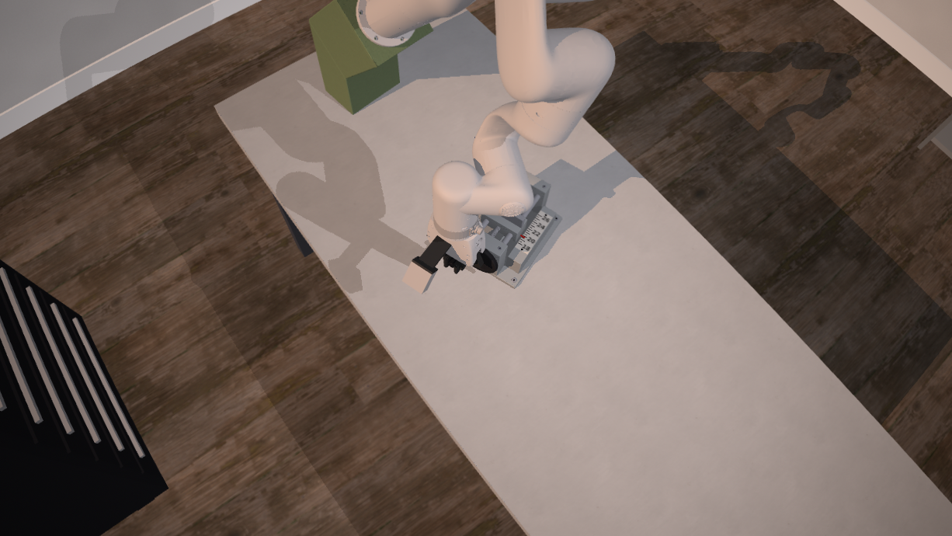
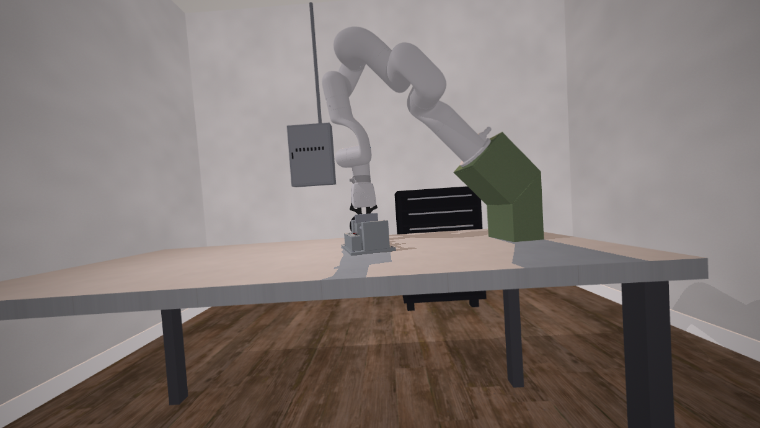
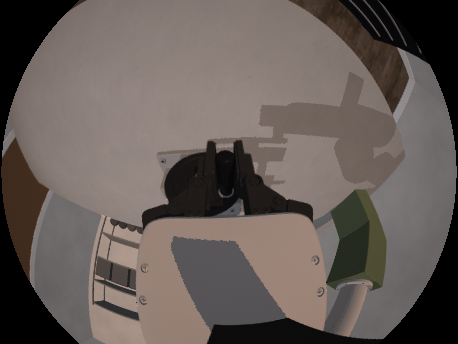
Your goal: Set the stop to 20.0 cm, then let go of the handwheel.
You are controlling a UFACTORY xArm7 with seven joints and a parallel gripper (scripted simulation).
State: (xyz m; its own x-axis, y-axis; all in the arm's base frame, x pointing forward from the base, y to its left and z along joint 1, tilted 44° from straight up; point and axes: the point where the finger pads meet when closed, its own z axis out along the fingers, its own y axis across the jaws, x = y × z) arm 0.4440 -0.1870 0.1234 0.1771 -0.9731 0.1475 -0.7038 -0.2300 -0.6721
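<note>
Now: the grey stop block 14 cm to the left of my hand and 1 cm below it. Also, from my hand: handwheel knob: 1 cm to the left; black handwheel: 2 cm to the left, 1 cm below.
</note>
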